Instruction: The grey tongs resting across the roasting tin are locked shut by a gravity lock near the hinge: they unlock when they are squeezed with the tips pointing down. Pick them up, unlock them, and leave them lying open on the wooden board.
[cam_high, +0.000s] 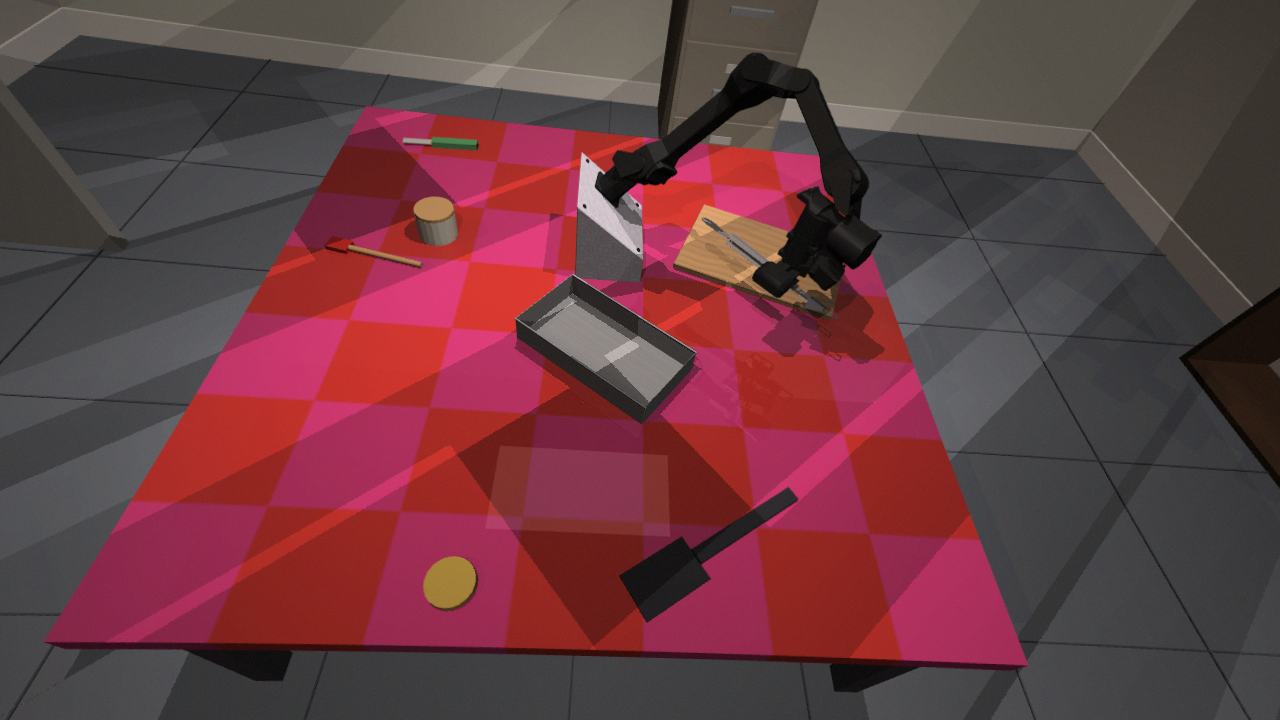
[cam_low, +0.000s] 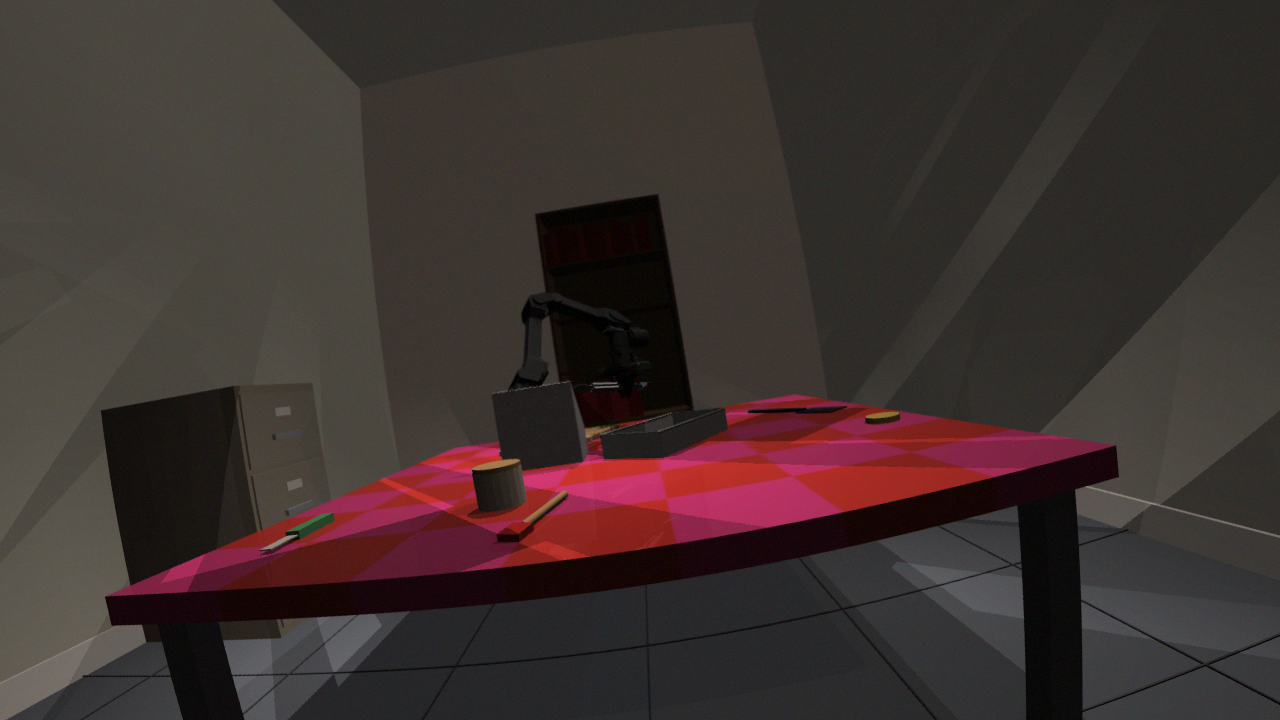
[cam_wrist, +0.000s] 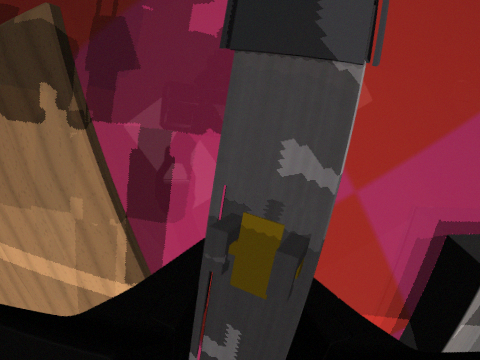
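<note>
The yellow lock lies 4 cm above my gripper tip, 2 cm to the left of it and 1 cm ahead of it. The rest, counted from my gripper tip: roasting tin: 32 cm to the right, 13 cm ahead, 8 cm below; wooden board: 21 cm behind, 10 cm below, 1 cm to the left; black spatula: 48 cm ahead, 11 cm to the right, 10 cm below.
</note>
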